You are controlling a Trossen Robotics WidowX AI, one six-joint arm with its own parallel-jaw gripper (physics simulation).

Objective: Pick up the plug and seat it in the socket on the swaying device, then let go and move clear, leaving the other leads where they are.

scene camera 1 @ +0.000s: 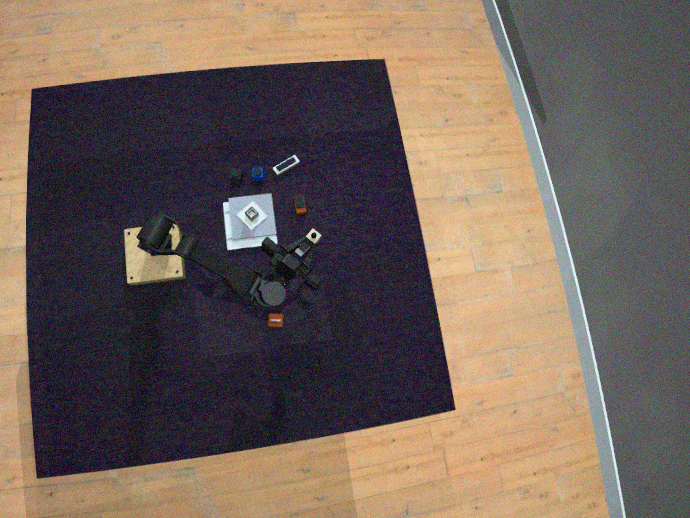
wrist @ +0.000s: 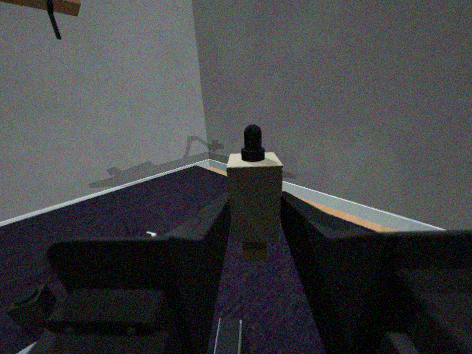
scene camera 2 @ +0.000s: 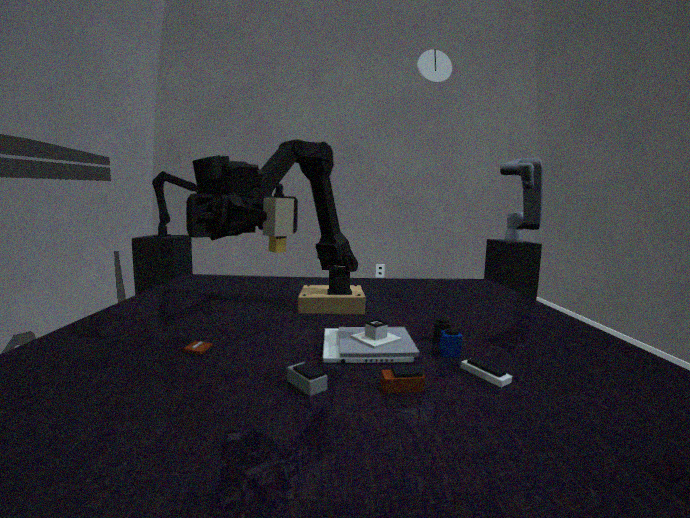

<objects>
my gripper: scene camera 1; wrist 254, 198; scene camera 2
same spot on my gripper: (scene camera 1: 289, 249) = (scene camera 2: 266, 197)
</objects>
